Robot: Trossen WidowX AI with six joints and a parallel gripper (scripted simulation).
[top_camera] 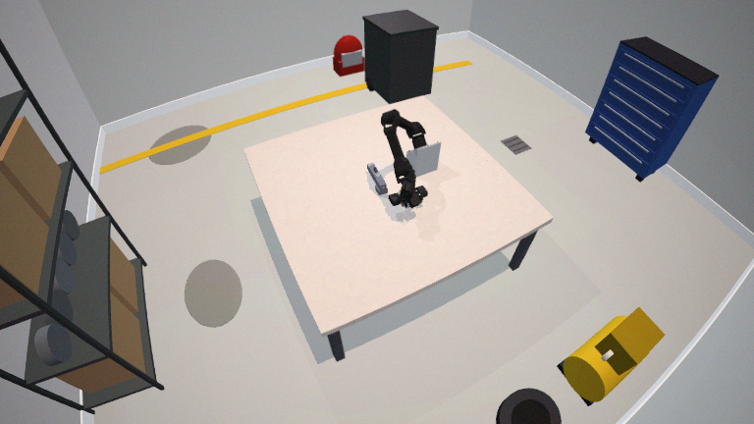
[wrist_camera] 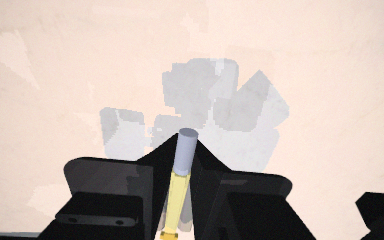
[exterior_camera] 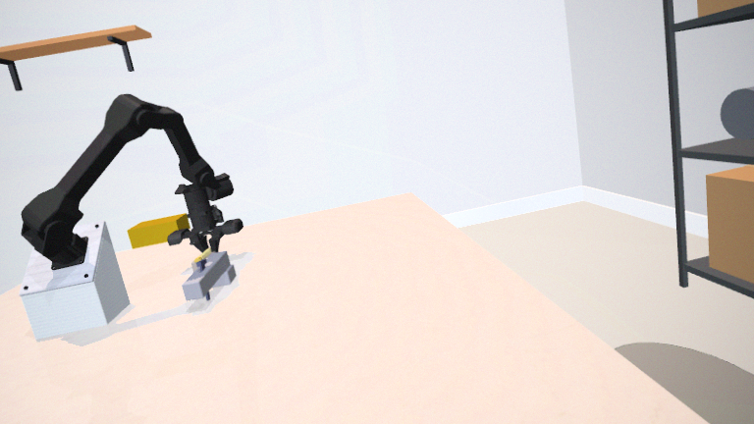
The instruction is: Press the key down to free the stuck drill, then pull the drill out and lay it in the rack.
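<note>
The drill lies 4 cm to the right of my gripper tip, 4 cm above it and 1 cm behind it. Also, from my gripper tip: beige rack (5 cm to the right, 1 cm behind, 1 cm above); dark blue key (25 cm to the right, 5 cm ahead, 4 cm above); grey block (23 cm to the right, 5 cm ahead, 3 cm above).
</note>
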